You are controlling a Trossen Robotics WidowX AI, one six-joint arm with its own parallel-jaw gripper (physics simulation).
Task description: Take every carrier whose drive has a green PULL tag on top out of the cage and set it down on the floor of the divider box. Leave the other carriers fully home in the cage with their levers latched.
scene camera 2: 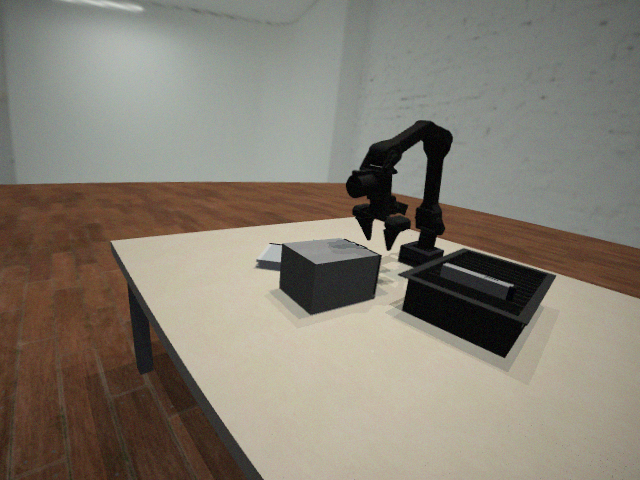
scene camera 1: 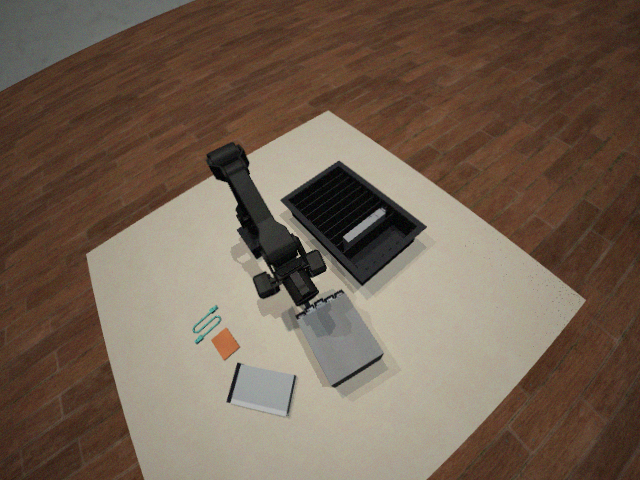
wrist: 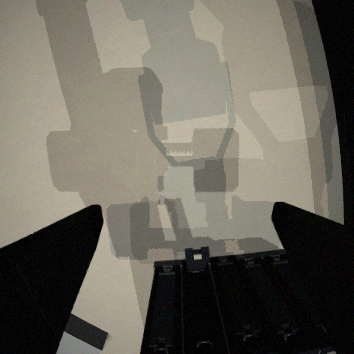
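Where they show: gripper, between the fingertips: (scene camera 2: pixel 378 245) (wrist: pixel 188 211); arm's base, origin of its link: (scene camera 2: pixel 425 247).
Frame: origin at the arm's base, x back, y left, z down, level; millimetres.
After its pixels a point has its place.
Note:
The grey cage (scene camera 1: pixel 341 343) {x -491, y 6, z -58 mm} (scene camera 2: pixel 330 276) {x -528, y 79, z -25 mm} stands on the table. Its dark front with several narrow bays (wrist: pixel 225 305) {x -361, y 12, z -15 mm} shows low in the wrist view. At the second bay from the left, a dark tab with a pale square (wrist: pixel 197 257) {x -310, y -2, z -21 mm} stands out past the front's edge. Whether each lever is latched is too dark to tell. No green PULL tag shows on a carrier in the cage. A carrier (scene camera 1: pixel 364 225) {x -249, y 273, z -50 mm} (scene camera 2: pixel 478 281) {x -259, y 290, z -39 mm} lies in the black divider box (scene camera 1: pixel 382 195) {x -183, y 407, z -32 mm} (scene camera 2: pixel 454 320) {x -357, y 295, z 28 mm}. My gripper (scene camera 1: pixel 290 274) {x -270, y -2, z -40 mm} (scene camera 2: pixel 378 244) {x -270, y -2, z -40 mm} (wrist: pixel 188 211) {x -270, y -2, z -40 mm} is wide open and empty, just off the cage's front.
A flat pale case (scene camera 1: pixel 263 390) {x -454, y -233, z 34 mm} (scene camera 2: pixel 269 256) {x -495, y -220, z 34 mm} (wrist: pixel 80 346) {x -460, y -169, z 34 mm} lies near the cage. An orange square (scene camera 1: pixel 225 343) {x -268, y -275, z 55 mm} and a teal cable (scene camera 1: pixel 199 339) {x -210, y -341, z 52 mm} lie left of the cage in scene camera 1. The arm's base (scene camera 2: pixel 419 253) {x -65, y 18, z 7 mm} stands behind the divider box in scene camera 2.

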